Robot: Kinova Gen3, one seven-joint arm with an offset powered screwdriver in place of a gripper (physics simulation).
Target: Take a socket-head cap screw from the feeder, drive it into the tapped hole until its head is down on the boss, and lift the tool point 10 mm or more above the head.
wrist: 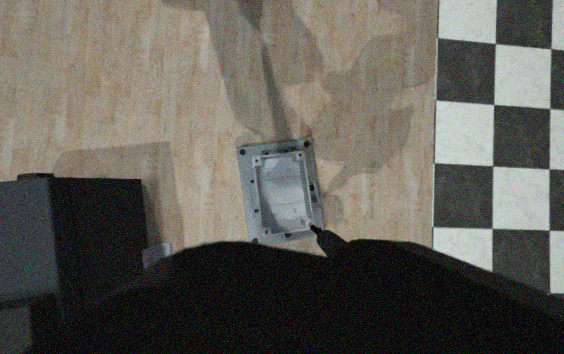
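Note:
The grey rectangular housing (249,195) lies slightly turned on the wood-look surface, with an open cavity, corner bosses and dark holes in its flange. My screwdriver (313,228) reaches in from the lower right, its thin dark tip over the housing's near right inner corner. The tip covers the boss there, so the tapped hole and any screw head are hidden. Whether the tip touches, or carries a screw, I cannot tell. A dark box (100,215) at the left, with a small light grey block (156,254) at its side, looks like the feeder; no screw can be made out on it.
The black body of the tool (310,300) fills the bottom of the view and hides what lies below it. A black-and-white checkered area (465,132) borders the wood-look surface (115,75) on the right. Arm shadows fall across the surface behind the housing.

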